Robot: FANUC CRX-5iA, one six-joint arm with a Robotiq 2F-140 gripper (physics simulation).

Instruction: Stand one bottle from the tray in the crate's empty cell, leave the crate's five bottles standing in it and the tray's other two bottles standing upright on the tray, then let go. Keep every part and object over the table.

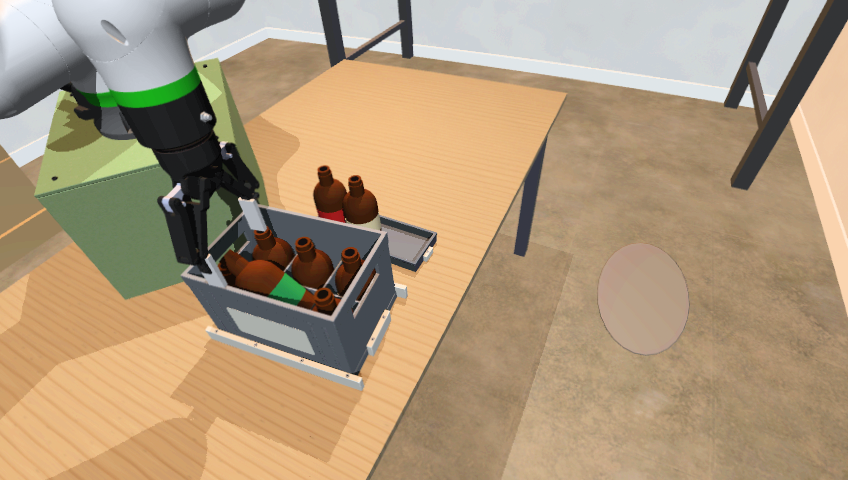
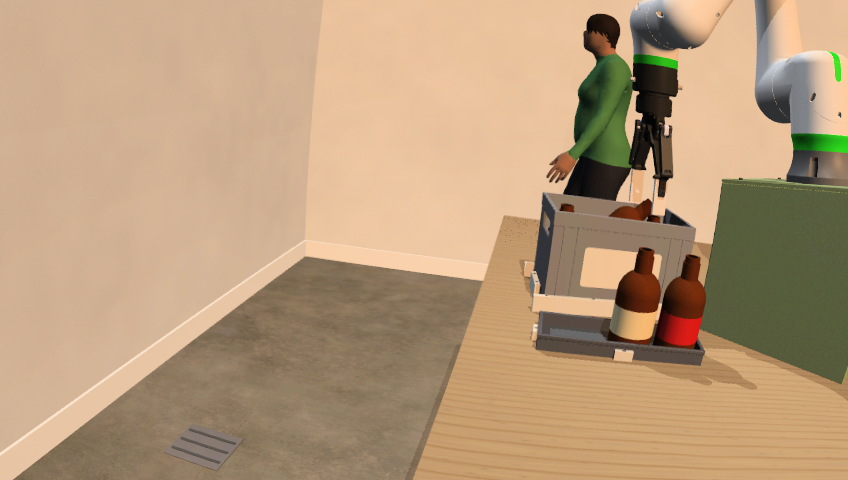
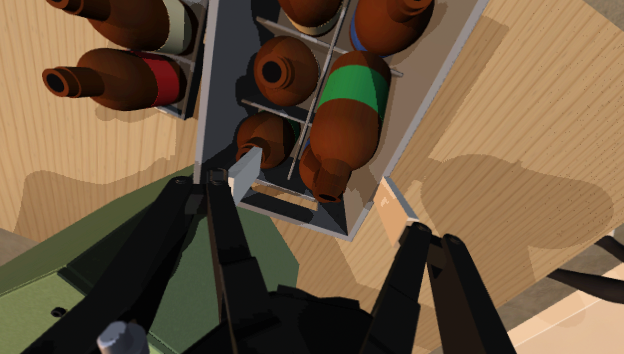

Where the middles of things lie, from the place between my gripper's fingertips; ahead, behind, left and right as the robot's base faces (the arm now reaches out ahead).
Labels:
Now: the red-labelled bottle (image 2: pixel 681 313) 27 cm to the left of my hand, 10 cm below it and 3 cm behind it.

